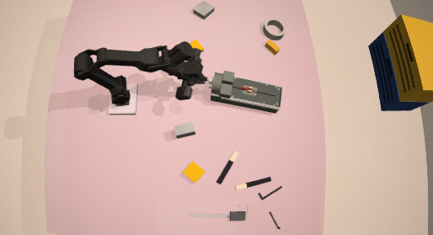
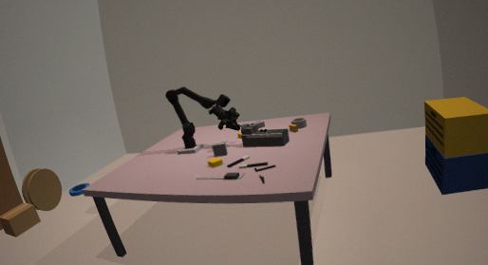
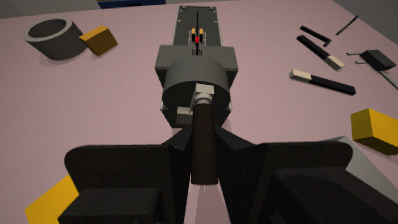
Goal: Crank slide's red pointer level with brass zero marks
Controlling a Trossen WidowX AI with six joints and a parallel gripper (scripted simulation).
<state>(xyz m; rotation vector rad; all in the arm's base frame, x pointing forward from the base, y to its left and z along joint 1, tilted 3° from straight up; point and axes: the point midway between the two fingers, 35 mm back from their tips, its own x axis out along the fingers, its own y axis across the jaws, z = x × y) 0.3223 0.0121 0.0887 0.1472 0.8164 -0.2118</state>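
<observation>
My gripper tip is 14 cm short of the red pointer, 3 cm to the left of it and 1 cm above it. Also, from my gripper tip: orange block (30 cm ahead, 17 cm to the left, 8 cm below); dark crank handle (2 cm behind, 2 cm above).
</observation>
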